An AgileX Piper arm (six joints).
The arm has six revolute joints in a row. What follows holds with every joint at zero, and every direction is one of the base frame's.
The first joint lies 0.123 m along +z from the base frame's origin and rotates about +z.
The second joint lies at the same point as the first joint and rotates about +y.
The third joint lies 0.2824 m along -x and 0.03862 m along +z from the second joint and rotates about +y.
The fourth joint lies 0.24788 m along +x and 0.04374 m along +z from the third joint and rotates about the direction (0.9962, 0, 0.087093).
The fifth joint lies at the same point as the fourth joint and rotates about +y.
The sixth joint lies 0.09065 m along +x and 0.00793 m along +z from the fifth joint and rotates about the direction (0.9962, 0, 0.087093).
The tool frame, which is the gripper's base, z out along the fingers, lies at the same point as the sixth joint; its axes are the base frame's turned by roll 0, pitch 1.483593 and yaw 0 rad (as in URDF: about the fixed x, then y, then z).
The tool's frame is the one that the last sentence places.
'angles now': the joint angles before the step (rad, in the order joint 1, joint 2, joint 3, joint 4, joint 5, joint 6). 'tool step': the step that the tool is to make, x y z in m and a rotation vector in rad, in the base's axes. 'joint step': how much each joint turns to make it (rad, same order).
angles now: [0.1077 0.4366 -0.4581 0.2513 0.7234 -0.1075]
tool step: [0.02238 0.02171 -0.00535 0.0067 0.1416 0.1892]
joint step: [0.1138 0.1838 -0.0339 0.1157 0.0117 -0.1118]
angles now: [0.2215 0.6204 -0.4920 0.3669 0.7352 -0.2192]
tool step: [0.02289 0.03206 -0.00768 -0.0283 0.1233 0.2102]
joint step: [0.1588 0.2118 -0.0547 0.0706 -0.0082 -0.0904]
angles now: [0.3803 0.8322 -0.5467 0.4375 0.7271 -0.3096]
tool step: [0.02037 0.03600 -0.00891 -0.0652 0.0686 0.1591]
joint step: [0.1528 0.2002 -0.0755 -0.0134 -0.0318 -0.0205]
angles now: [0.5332 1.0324 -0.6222 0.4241 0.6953 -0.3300]
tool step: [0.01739 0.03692 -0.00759 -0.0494 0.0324 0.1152]
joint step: [0.1123 0.1751 -0.0928 -0.0148 -0.0277 -0.0100]
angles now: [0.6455 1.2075 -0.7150 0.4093 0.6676 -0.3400]
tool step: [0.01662 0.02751 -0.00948 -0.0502 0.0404 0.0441]
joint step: [0.0538 0.1442 -0.0900 -0.0301 0.0024 0.0272]
